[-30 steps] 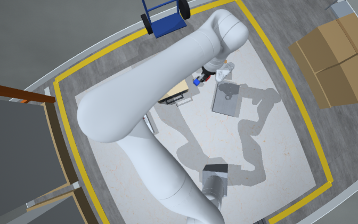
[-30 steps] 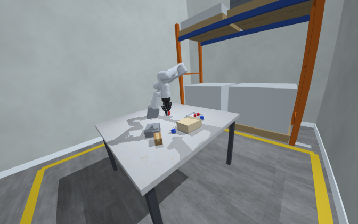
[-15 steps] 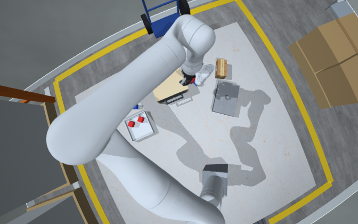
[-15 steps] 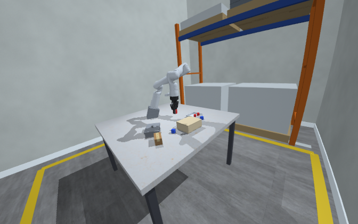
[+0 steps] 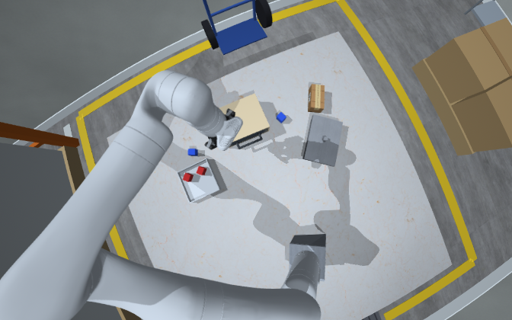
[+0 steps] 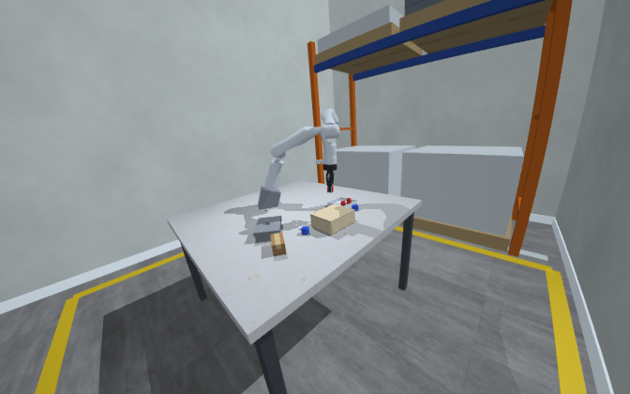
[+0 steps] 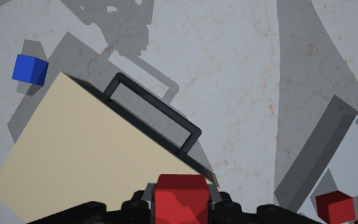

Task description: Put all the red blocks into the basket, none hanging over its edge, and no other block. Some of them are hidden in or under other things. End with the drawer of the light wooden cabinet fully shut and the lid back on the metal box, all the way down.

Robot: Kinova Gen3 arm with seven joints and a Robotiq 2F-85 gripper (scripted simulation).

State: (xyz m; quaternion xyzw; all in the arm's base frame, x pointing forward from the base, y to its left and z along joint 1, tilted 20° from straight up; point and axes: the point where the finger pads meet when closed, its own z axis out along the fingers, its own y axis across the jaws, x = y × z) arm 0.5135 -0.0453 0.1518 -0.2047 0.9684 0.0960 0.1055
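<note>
My gripper is now 21 cm to the right of the basket, 17 cm above it and 6 cm past it. Also, from my hand: light wooden cabinet: 14 cm below, 7 cm to the right, 5 cm ahead; lid: 32 cm to the right, 19 cm behind, 13 cm below; drawer: 15 cm below, 7 cm to the right, 4 cm ahead.
</note>
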